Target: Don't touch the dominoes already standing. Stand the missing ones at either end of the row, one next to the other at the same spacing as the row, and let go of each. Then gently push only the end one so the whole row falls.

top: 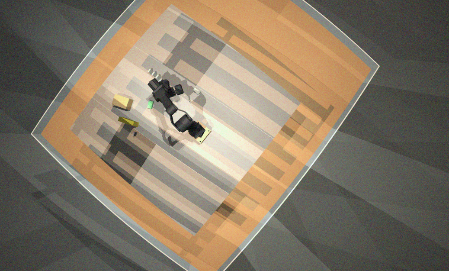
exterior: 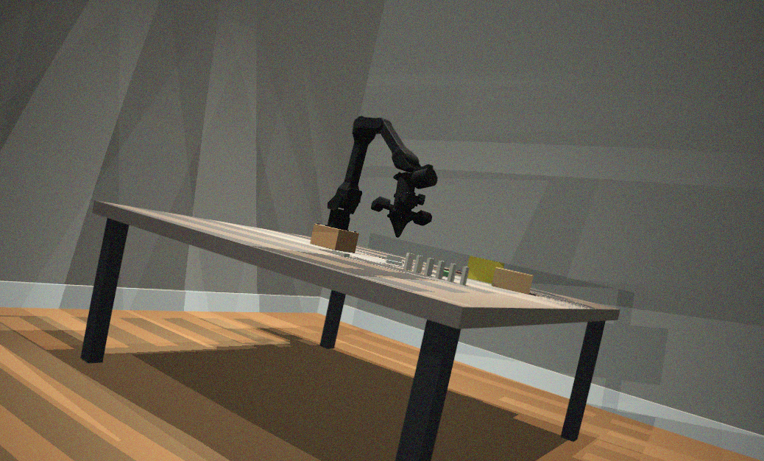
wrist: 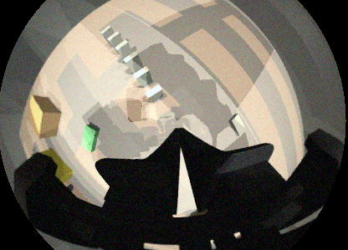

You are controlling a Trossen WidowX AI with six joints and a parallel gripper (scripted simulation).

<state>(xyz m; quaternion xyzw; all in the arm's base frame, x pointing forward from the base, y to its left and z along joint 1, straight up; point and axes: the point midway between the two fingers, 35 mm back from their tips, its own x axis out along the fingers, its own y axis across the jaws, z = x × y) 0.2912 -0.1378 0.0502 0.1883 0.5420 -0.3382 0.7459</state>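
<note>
The green block lies 130 mm ahead of my gripper tip, 150 mm to the left of it and 80 mm below it. From my gripper tip the other things lie so: yellow block 200 mm ahead, 340 mm to the left, 50 mm below; then brown box 320 mm ahead, 240 mm to the left, 60 mm below; then small dark piece 130 mm ahead, 400 mm to the left, 80 mm below.
</note>
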